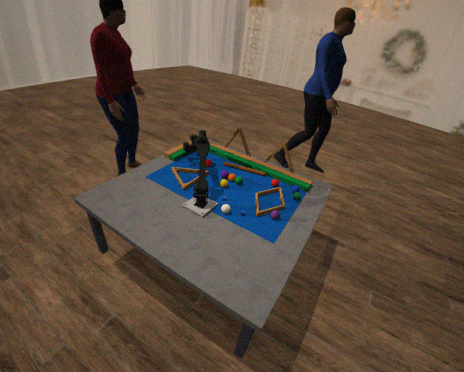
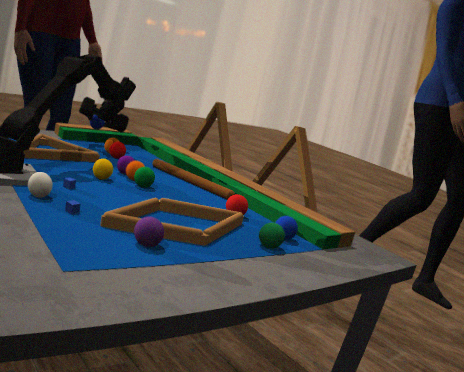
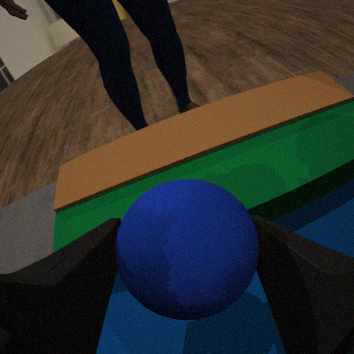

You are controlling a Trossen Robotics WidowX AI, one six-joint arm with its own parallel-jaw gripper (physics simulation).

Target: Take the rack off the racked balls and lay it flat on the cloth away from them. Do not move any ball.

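Frame: origin at the arm's base, x up, y ahead, z left, level; millimetres.
Where they show: gripper, between the fingertips: point(image 2: 96, 122) point(image 3: 185, 226); arm's base, origin of its link: point(image 1: 200, 204) point(image 2: 7, 170).
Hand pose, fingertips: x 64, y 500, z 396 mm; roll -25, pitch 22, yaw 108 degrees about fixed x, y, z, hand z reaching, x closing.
Note:
Things, the pixels of their top centre, and the offset from my fingertips. Level surfaces: height alone.
- cloth, height of its surface: dx -78 mm
- wooden triangular rack, centre of its top: point(image 2: 49, 141) point(image 1: 184, 172) dy -255, dx -48, dz -131 mm
- wooden diamond rack, centre of its top: point(image 2: 180, 212) point(image 1: 270, 198) dy -243, dx -49, dz -774 mm
- purple ball, centre of its top: point(image 2: 151, 217) point(image 1: 276, 211) dy -384, dx -23, dz -842 mm
- brown rod, centre of its top: point(image 2: 191, 173) point(image 1: 244, 167) dy +60, dx -50, dz -491 mm
- red ball, centre of its top: point(image 2: 239, 195) dy -32, dx -23, dz -760 mm
- green ball, centre of its top: point(image 2: 275, 223) dy -117, dx -23, dz -936 mm
- white ball, centre of its top: point(image 2: 41, 172) point(image 1: 226, 205) dy -479, dx -23, dz -555 mm
My gripper point(image 2: 103, 118) point(image 3: 185, 226) is shut on a blue ball point(image 2: 97, 122) point(image 3: 187, 260) and holds it above the cloth point(image 1: 265, 230) point(image 2: 100, 255), near the far-left corner. A wooden triangular rack point(image 1: 178, 178) point(image 2: 65, 155) lies beside the arm, with no ball seen inside. A wooden diamond rack point(image 1: 257, 204) point(image 2: 200, 209) lies to the right; a purple ball point(image 1: 275, 214) point(image 2: 149, 231) is close outside its near side. Purple point(image 2: 125, 164), orange point(image 2: 134, 170), green point(image 2: 144, 177) and yellow point(image 2: 103, 169) balls sit mid-cloth without a rack around them.
A green rail point(image 1: 260, 168) point(image 2: 260, 205) point(image 3: 280, 155) borders the far side. A brown rod point(image 2: 192, 178) lies along it. A red ball point(image 2: 237, 205), green ball point(image 2: 271, 235) and blue ball point(image 2: 287, 227) are at the right. A white ball point(image 1: 226, 208) point(image 2: 40, 185) is near the arm's base.

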